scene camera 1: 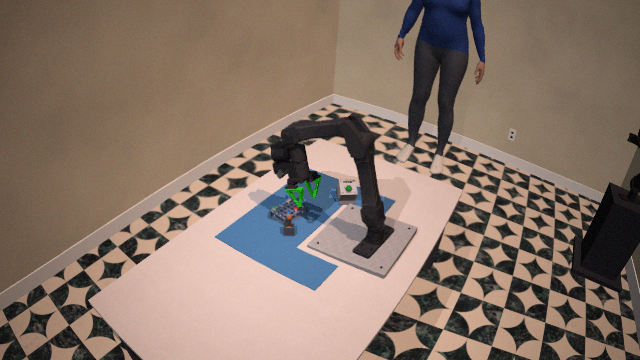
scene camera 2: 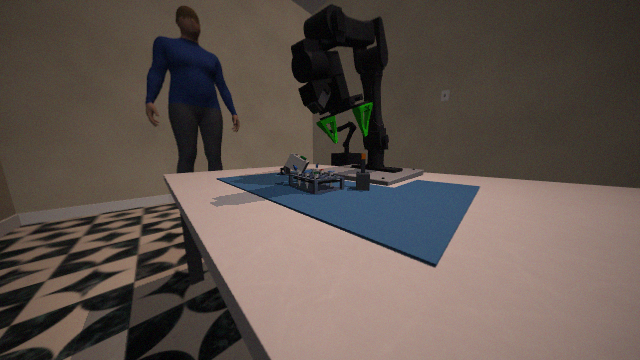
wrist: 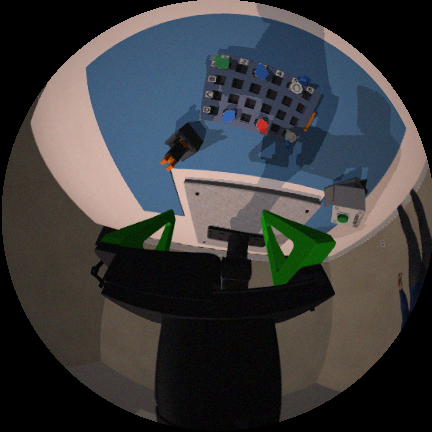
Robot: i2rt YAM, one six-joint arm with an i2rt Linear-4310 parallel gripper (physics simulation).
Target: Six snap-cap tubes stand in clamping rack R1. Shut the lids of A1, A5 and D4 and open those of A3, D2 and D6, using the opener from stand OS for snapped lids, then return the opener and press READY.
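Seen in the pictures: gripper, fingertip midpoint: (scene camera 1: 307, 202) (scene camera 2: 349, 139) (wrist: 217, 214); arm's base, origin of the base link: (scene camera 1: 374, 241) (scene camera 2: 374, 169) (wrist: 238, 236).
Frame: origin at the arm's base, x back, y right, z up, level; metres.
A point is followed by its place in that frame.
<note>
Rack R1 (scene camera 1: 274, 216) @(x -0.389, y -0.101, z -0.017 m) (scene camera 2: 316, 187) @(x -0.401, y -0.113, z -0.005 m) (wrist: 226, 89) @(x -0.360, y -0.091, z 0.011 m) stands on the blue mat. In the wrist view the green lid at A1 (wrist: 222, 62) @(x -0.391, y -0.097, z 0.025 m), blue lid at A3 (wrist: 261, 71) @(x -0.388, y -0.059, z 0.023 m), blue lid at D2 (wrist: 229, 115) @(x -0.331, y -0.083, z 0.023 m) and red lid at D4 (wrist: 262, 125) @(x -0.328, y -0.045, z 0.023 m) cover their tubes. The tube at A5 (wrist: 296, 87) @(x -0.385, y -0.019, z 0.016 m) and the tube at D6 (wrist: 290, 136) @(x -0.323, y -0.005, z 0.016 m) show open rims, blue lids hinged back. The orange-tipped opener (scene camera 1: 289, 218) @(x -0.278, y -0.147, z 0.055 m) (scene camera 2: 363, 162) @(x -0.289, y -0.150, z 0.045 m) (wrist: 175, 153) @(x -0.285, y -0.141, z 0.045 m) stands in stand OS (scene camera 1: 289, 230) @(x -0.271, y -0.155, z 0.008 m) (scene camera 2: 363, 181) @(x -0.297, y -0.158, z 0.002 m) (wrist: 192, 135) @(x -0.291, y -0.132, z -0.002 m). My gripper (scene camera 1: 307, 201) @(x -0.254, y -0.078, z 0.102 m) (scene camera 2: 351, 139) @(x -0.254, y -0.078, z 0.102 m) (wrist: 217, 214) @(x -0.254, y -0.078, z 0.102 m) is open and empty, high above the table.
The box with the green READY button (scene camera 1: 348, 188) @(x -0.232, y 0.172, z 0.049 m) (scene camera 2: 303, 158) @(x -0.239, y 0.166, z 0.045 m) (wrist: 342, 218) @(x -0.236, y 0.171, z 0.051 m) stands beyond the rack. An orange bar (wrist: 310, 122) @(x -0.349, y 0.033, z -0.019 m) is at the rack's column-6 end. The arm's grey base plate (scene camera 1: 345, 240) @(x -0.090, y -0.058, z -0.004 m) (scene camera 2: 400, 175) @(x -0.072, y -0.139, z -0.006 m) (wrist: 220, 200) @(x -0.151, y -0.076, z -0.006 m) lies beside the mat (scene camera 1: 265, 250) @(x -0.282, y -0.279, z -0.019 m) (scene camera 2: 400, 215) @(x -0.392, y -0.289, z -0.019 m) (wrist: 130, 100) @(x -0.353, y -0.243, z -0.019 m).
</note>
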